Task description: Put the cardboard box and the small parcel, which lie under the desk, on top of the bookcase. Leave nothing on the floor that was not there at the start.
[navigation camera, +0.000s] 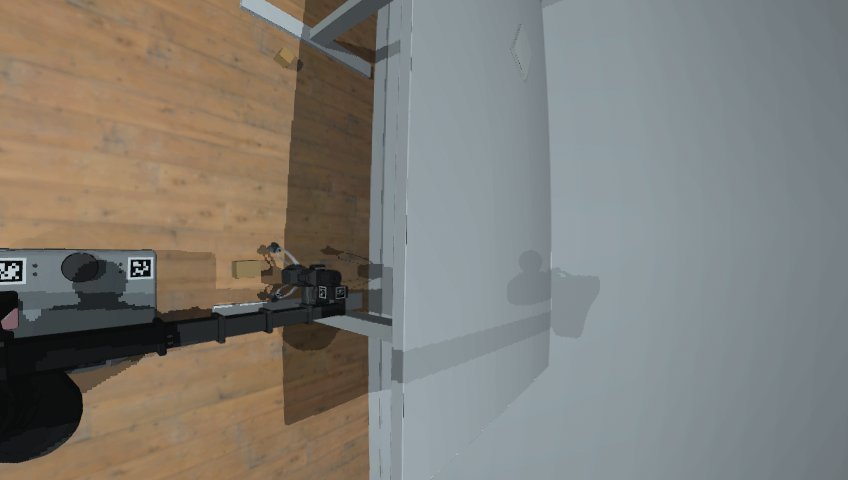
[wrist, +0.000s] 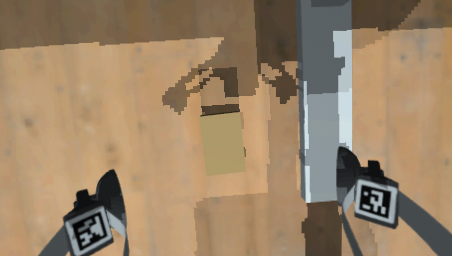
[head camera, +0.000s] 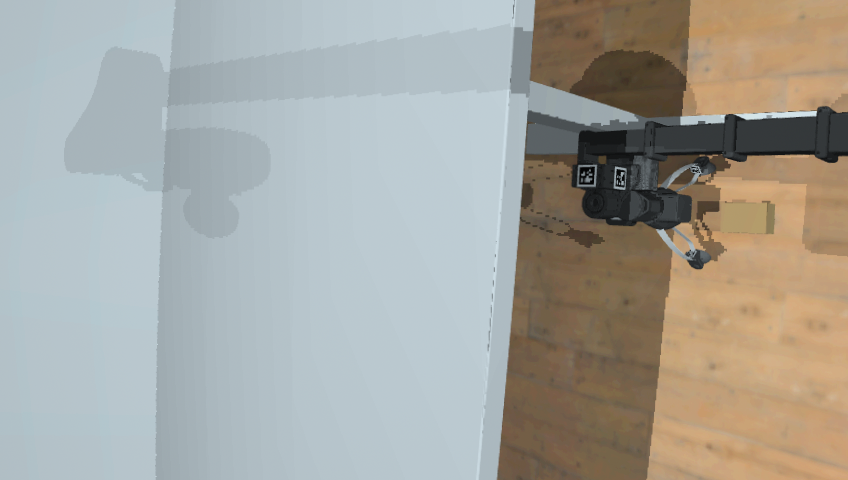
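Where they show: gripper, fingertip midpoint: (navigation camera: 270, 272) (wrist: 229, 178) (head camera: 705, 213); robot's base at its link origin: (navigation camera: 80, 266).
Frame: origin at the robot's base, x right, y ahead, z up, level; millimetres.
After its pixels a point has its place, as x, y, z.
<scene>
A tan oblong box (head camera: 743, 217) @[480, -21, 51] (navigation camera: 245, 268) @[468, -18, 51] (wrist: 223, 144) @[481, -22, 50] lies on the floor beside the desk's near foot; it looks like the cardboard box. A smaller tan block (navigation camera: 284, 57) @[579, 858, 50], seemingly the small parcel, lies near the desk's far foot in the navigation view. My gripper (head camera: 702, 212) @[486, -22, 222] (navigation camera: 274, 271) @[486, -22, 222] (wrist: 229, 178) @[486, -22, 222] is open with its fingers wide apart and nothing between them. It hangs above the floor near the oblong box. In the wrist view the box shows beyond the fingertips, between them from side to side. The bookcase does not show.
The desk top (head camera: 357, 297) @[511, 91, 950] (navigation camera: 476, 178) @[551, 199, 950] fills much of the head and navigation views. The desk's near foot (navigation camera: 238, 308) (wrist: 327, 140) runs beside the box, and the right finger overlaps it in the wrist view. My arm (head camera: 773, 135) @[268, -103, 570] (navigation camera: 196, 333) @[171, -105, 572] extends above it. My base (navigation camera: 47, 306) @[-62, -88, 160] is beyond the box.
</scene>
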